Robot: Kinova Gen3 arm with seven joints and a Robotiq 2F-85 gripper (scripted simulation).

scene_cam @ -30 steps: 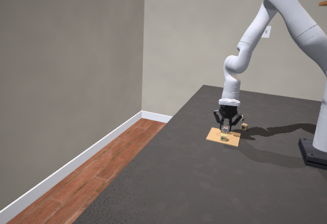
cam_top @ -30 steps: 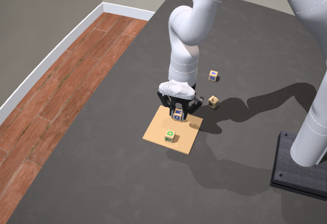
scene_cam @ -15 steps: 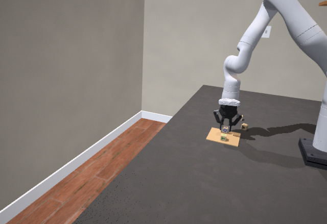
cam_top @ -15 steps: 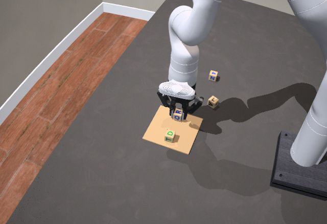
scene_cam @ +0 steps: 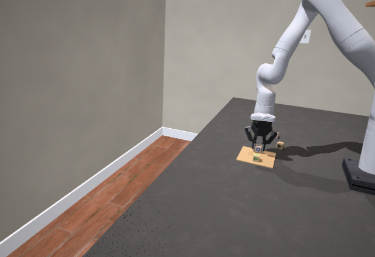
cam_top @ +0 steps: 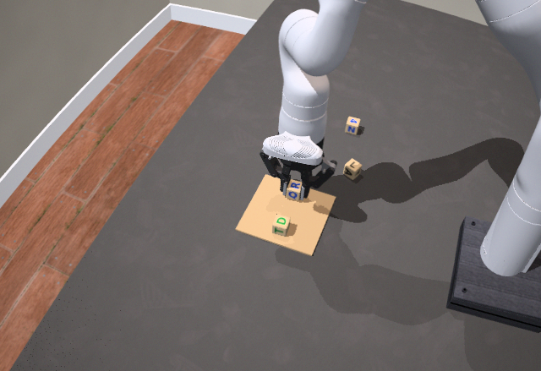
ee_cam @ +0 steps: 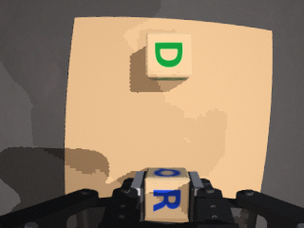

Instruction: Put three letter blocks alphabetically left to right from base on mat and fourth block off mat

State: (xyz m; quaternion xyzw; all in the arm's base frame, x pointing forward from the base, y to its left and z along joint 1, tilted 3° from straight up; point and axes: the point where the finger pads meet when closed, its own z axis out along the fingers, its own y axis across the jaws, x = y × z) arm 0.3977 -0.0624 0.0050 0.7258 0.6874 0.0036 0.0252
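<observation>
Right now the tan mat is 4 cm to the left of my hand and 3 cm below it.
</observation>
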